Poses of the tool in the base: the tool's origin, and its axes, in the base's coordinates. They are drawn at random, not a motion.
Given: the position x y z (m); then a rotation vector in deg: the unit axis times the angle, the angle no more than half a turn.
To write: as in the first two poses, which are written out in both.
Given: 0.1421 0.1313 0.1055 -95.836 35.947 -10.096
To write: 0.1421 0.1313 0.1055 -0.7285 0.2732 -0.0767 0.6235
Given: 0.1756 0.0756 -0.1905 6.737 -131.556 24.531
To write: 0.1756 0.0756 -0.1905 0.0463 -0.9037 0.1685 0.3908
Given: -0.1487 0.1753 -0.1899 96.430 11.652 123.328
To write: -0.1487 0.1753 -0.1899 0.6019 0.0727 0.7698 0.1995
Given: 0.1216 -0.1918 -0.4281 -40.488 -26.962 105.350
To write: 0.1216 -0.1918 -0.4281 -0.2960 -0.1971 0.7701 0.5296
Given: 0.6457 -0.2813 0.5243 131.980 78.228 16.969
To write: 0.6457 -0.2813 0.5243 0.8337 0.4942 0.1072 0.2219
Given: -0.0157 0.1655 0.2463 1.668 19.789 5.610
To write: -0.0157 0.1655 0.2463 0.0145 0.1718 0.0487 0.9838
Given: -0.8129 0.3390 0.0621 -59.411 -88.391 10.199
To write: -0.8129 0.3390 0.0621 -0.4464 -0.6641 0.0766 0.5949
